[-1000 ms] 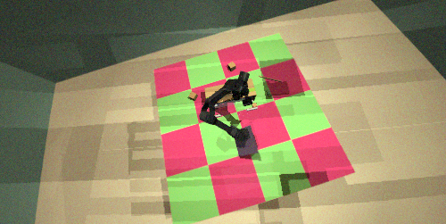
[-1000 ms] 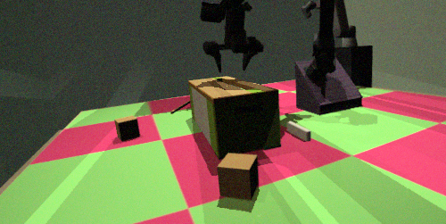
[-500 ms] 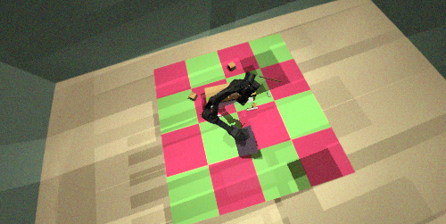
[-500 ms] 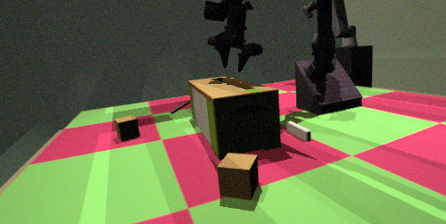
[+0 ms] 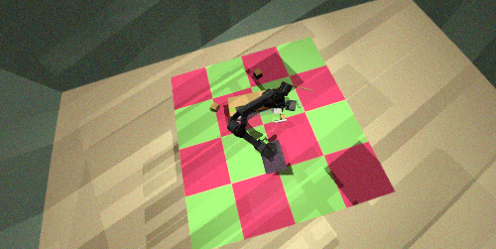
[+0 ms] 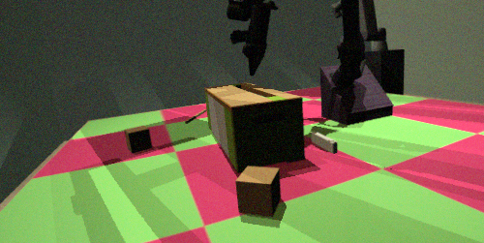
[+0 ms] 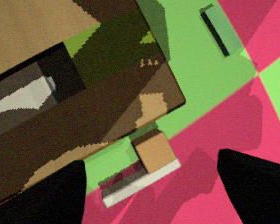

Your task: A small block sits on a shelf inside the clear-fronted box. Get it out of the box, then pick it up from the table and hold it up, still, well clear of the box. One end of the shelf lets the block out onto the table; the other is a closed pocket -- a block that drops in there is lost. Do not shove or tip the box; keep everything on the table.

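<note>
My gripper tip is 14 cm above the small brown block, 4 cm past it and 2 cm to the left of it. Round my gripper tip: thin stick (23 cm to the right, 16 cm below, 16 cm ahead); then box (15 cm to the left, 10 cm below, 5 cm ahead).
</note>
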